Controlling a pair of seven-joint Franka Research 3 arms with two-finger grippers.
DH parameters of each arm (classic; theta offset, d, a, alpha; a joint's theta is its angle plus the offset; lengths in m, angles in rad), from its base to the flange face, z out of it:
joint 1: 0 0.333 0 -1.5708
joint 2: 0 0 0 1.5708
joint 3: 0 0.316 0.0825 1.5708
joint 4: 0 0 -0.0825 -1.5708
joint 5: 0 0.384 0 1.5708
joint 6: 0 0 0.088 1.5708
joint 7: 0 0.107 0 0
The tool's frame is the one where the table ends.
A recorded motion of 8 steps. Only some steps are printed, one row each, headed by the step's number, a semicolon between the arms.
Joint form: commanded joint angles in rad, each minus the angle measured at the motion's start. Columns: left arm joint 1, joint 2, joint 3, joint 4, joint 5, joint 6, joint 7; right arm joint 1, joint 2, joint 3, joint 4, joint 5, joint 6, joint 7.
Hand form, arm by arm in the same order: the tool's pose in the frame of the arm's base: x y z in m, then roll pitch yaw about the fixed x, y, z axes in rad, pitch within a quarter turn. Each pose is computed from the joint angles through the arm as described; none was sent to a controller.
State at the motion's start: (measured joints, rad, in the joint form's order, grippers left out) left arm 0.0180 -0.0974 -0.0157 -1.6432 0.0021 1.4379 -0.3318; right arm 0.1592 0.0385 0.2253 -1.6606 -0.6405 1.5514 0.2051
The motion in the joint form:
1: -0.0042 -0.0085 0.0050 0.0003 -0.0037 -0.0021 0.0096; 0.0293 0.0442 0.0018 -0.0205 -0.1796 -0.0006 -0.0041
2: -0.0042 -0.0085 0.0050 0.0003 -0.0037 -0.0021 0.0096; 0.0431 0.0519 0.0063 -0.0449 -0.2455 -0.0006 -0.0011
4: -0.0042 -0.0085 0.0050 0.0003 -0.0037 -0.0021 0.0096; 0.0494 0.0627 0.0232 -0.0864 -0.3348 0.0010 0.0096
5: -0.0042 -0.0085 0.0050 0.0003 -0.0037 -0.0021 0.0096; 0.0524 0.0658 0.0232 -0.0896 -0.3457 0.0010 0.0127
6: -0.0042 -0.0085 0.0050 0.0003 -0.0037 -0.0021 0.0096; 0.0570 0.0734 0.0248 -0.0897 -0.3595 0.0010 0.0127
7: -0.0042 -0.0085 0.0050 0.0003 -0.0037 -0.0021 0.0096; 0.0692 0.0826 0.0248 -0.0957 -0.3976 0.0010 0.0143
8: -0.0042 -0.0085 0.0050 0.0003 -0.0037 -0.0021 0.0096; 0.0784 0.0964 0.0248 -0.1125 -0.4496 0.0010 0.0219
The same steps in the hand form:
1: 0.5064 0.0011 0.6360 -3.1099 0.0961 0.3268; 0.5559 0.1533 0.5588 2.3192 0.0585 0.2646
2: 0.5064 0.0011 0.6360 -3.1099 0.0961 0.3268; 0.5557 0.1592 0.5483 2.2526 0.0783 0.2904
4: 0.5064 0.0011 0.6360 -3.1099 0.0961 0.3268; 0.5548 0.1664 0.5306 2.1634 0.1081 0.3230
5: 0.5064 0.0011 0.6360 -3.1099 0.0961 0.3268; 0.5551 0.1676 0.5282 2.1527 0.1103 0.3262
6: 0.5064 0.0011 0.6360 -3.1099 0.0961 0.3268; 0.5561 0.1707 0.5250 2.1406 0.1161 0.3349
7: 0.5064 0.0011 0.6360 -3.1099 0.0961 0.3268; 0.5570 0.1761 0.5202 2.1044 0.1248 0.3531
8: 0.5064 0.0011 0.6360 -3.1099 0.0961 0.3268; 0.5587 0.1792 0.5091 2.0543 0.1421 0.3688

